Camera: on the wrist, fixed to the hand. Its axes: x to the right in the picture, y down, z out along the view.
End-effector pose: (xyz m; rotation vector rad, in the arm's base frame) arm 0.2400 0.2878 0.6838 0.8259 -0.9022 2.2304
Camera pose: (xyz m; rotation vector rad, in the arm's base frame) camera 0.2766 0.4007 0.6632 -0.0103 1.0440 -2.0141
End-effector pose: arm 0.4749 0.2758 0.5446 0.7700 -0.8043 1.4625
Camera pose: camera 0.5603 0.3461 0.4970 -0.0809 1.3837 -2.6838
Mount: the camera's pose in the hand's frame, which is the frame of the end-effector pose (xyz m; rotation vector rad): -0.0061 -0.0852 -0.0849 0.1243 -0.0445 1.6068
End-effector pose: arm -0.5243 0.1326 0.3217 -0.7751 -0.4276 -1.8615
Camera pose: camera -0.6272 0.1199 0.2605 -0.6929 0.1136 -0.3075
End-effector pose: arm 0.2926 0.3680 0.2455 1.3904 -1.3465 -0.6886
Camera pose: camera 0.3989 0.3833 0.1910 0.0495 -1.9919 0.4626
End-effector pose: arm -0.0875 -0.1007 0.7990 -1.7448 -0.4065 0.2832
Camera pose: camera -0.0686 -0.1637 0.8999 -1.5721 1.0671 1.4148
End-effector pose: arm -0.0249 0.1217 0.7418 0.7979 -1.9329 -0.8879
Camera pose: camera 0.0686 0.0564 0.7032 -0.7646 -1.9027 0.2265
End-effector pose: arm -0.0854 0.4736 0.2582 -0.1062 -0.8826 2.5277
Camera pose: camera -0.0277 0.5781 0.2422 0.5458 0.3563 -1.9755
